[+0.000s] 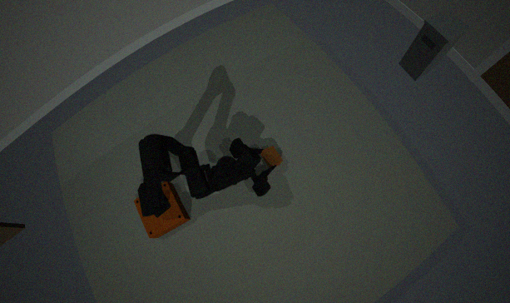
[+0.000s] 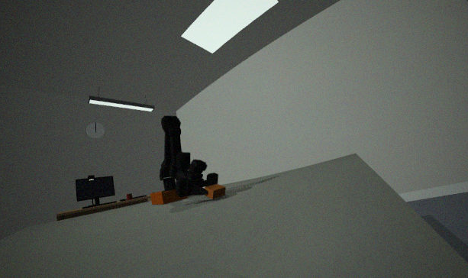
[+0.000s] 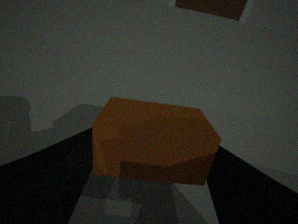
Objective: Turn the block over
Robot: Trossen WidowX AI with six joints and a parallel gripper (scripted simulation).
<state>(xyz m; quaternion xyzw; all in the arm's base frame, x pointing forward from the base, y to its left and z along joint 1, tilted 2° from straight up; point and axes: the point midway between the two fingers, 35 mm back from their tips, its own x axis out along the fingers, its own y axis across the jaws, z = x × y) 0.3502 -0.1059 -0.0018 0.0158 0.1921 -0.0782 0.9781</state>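
Right now the orange block is 10 mm below my gripper tip.
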